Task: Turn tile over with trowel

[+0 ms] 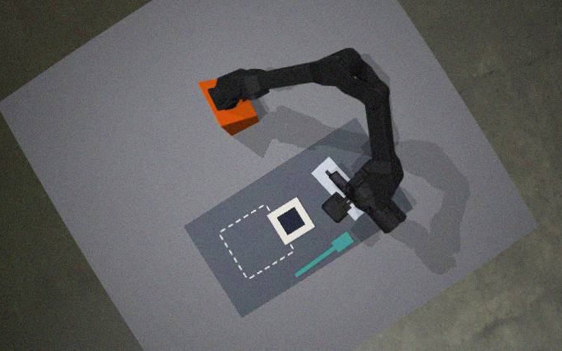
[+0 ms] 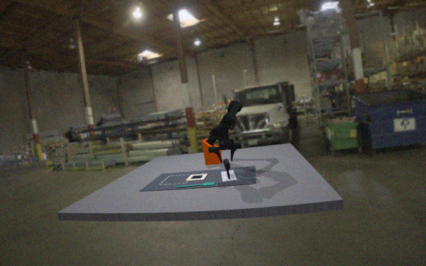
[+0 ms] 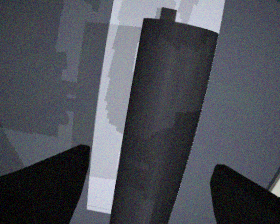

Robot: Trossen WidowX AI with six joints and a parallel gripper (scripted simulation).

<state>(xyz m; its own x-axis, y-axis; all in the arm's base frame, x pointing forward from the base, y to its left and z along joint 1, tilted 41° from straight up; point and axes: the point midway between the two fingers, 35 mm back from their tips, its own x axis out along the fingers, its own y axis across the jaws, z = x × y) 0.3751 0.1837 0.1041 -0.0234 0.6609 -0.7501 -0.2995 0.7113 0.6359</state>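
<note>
My gripper tip is 2 cm short of the dark mat, 16 cm to the left of it and 10 cm above it. Also, from my gripper tip: tile (2 cm ahead, 19 cm to the right, 8 cm below); teal trowel (16 cm ahead, 12 cm to the right, 8 cm below).
</note>
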